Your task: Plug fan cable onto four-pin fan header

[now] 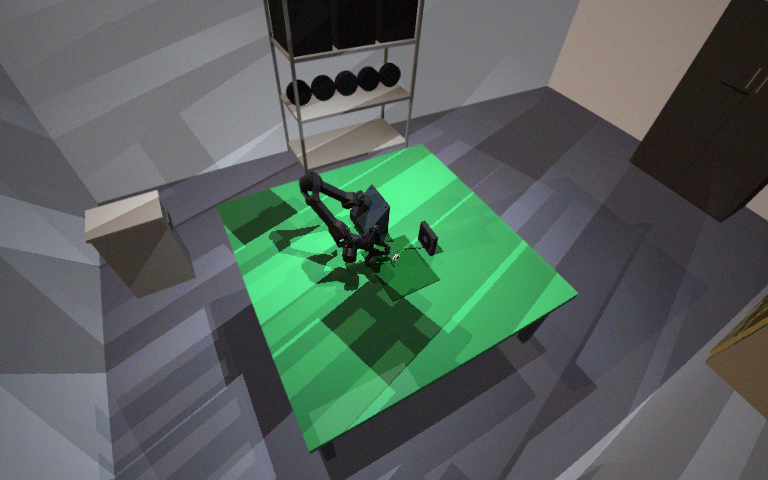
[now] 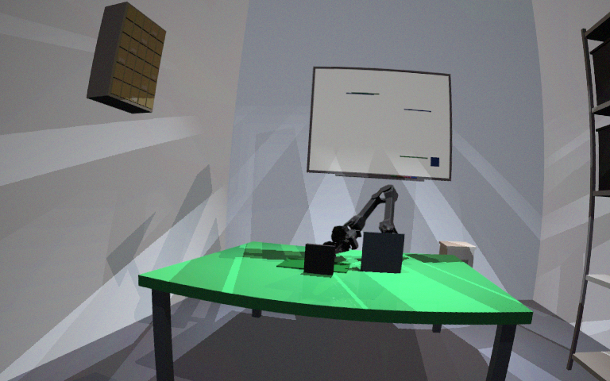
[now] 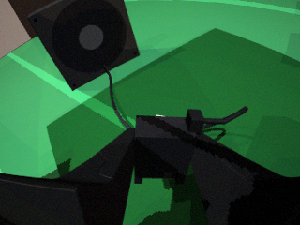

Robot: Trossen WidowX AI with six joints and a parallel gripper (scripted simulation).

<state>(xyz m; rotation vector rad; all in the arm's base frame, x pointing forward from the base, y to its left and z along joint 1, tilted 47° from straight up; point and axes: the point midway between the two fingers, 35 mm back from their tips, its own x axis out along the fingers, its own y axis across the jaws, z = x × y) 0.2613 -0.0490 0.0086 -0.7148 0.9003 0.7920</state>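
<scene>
The dark green board is 6 cm ahead of my gripper tip, 3 cm to the left of it and 7 cm below it. From my gripper tip the other things lie so: fan plug: 1 cm behind, 1 cm below; then black fan: 1 cm ahead, 19 cm to the left.
</scene>
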